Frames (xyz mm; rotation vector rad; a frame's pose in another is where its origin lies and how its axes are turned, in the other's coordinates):
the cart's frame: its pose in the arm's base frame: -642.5 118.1 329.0 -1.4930 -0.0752 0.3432
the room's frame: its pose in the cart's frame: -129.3 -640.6 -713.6 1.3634 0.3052 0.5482
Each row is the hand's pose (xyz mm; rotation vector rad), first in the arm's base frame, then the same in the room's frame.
Working: the arm's base frame: its pose in the room's frame: 1132.9 340.8 -240.0 0.1607 -0.6997 -0.4542

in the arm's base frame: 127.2 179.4 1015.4 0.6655 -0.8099 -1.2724
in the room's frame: 618.1 450.5 655.7 1.1296 -1.5040 -1.5382
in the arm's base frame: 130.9 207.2 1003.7 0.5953 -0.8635 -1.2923
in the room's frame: 637.9 473.5 657.1 1.0529 -1.5426 -1.5948
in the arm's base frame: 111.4 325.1 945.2 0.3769 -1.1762 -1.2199
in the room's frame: 704.1 586.9 635.8 0.7215 -1.8348 -1.6471
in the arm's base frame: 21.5 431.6 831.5 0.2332 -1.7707 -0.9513
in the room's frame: 755.0 721.8 528.2 0.2959 -2.4508 -1.4613
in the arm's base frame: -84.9 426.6 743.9 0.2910 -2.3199 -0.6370
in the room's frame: 738.9 765.0 398.3 -0.0485 2.8725 1.0171
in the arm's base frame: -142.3 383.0 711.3 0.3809 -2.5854 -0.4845
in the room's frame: 706.4 752.0 327.3 0.0074 2.7509 0.6899
